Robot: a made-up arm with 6 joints.
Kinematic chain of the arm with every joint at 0, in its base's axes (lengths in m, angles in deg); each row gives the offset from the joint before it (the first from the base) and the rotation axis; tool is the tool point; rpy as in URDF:
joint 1: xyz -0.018 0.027 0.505 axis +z
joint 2: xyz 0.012 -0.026 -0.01 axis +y
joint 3: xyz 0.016 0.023 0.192 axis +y
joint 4: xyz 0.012 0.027 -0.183 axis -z
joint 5: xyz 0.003 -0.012 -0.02 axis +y
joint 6: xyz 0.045 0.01 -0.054 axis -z
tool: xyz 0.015 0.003 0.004 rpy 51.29 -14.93 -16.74
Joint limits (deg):
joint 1: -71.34..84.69
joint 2: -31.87..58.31
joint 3: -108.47..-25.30
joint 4: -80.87..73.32
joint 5: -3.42..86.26
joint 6: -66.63..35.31
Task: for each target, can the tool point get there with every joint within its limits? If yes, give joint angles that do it. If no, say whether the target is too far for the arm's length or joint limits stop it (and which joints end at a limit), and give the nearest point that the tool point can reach.
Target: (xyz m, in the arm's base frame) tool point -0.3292 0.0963 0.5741
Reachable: no: joint limits stop it (at a limit: joint 1, joint 2, joint 3, joint 4, joint 5) | nearest point -0.0933 0.1791 0.5480 | short by 0.251 m
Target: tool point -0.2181 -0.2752 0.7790
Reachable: no: joint limits stop it (at a limit: joint 1, joint 4, joint 5) | nearest point 0.0147 -0.1966 0.7790 | short by 0.246 m
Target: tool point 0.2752 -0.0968 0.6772
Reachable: yes | joints -28.57 3.28 -90.25 -56.82 48.00 -34.63
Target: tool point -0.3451 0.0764 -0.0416
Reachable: no: too far | nearest point -0.0778 0.1483 0.3230 | short by 0.458 m
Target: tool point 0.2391 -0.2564 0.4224
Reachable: yes | joints -54.05 50.09 -92.44 -45.36 32.65 10.76
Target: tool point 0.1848 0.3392 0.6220
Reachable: yes | joints 53.98 20.57 -94.54 3.98 38.10 15.48
